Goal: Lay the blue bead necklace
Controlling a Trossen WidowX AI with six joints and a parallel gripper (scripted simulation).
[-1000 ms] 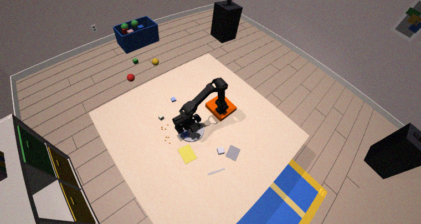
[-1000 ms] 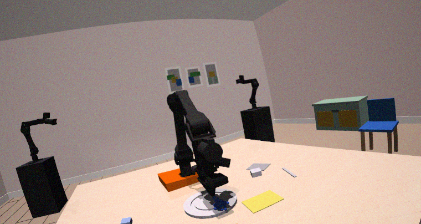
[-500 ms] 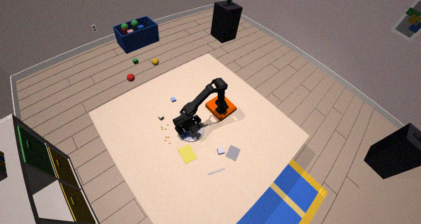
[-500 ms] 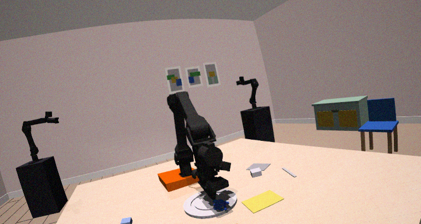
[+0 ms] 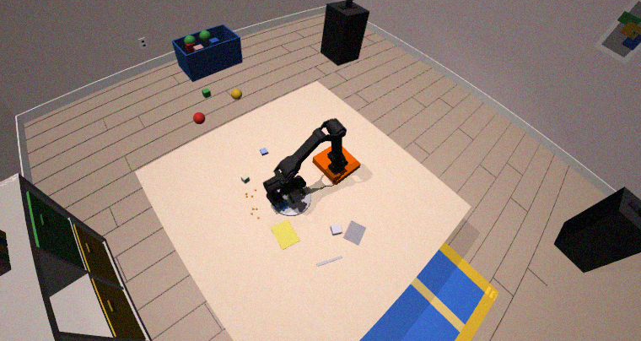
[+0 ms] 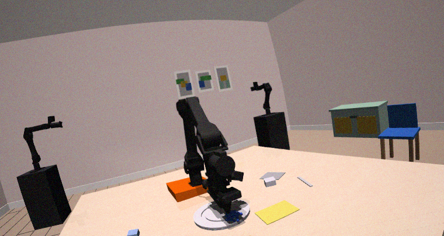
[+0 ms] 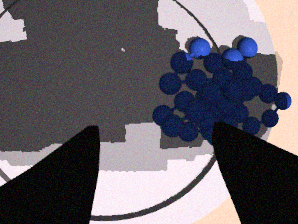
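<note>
The round bead board is 30 mm behind my gripper tip, 20 mm below it and 10 mm to the right of it. From my gripper tip the other things lie so: yellow sheet 140 mm to the left, 100 mm ahead, 30 mm below; then small grey block 260 mm to the left, 100 mm behind, 20 mm below; then pale cube 220 mm to the right, 100 mm ahead, 10 mm below.
</note>
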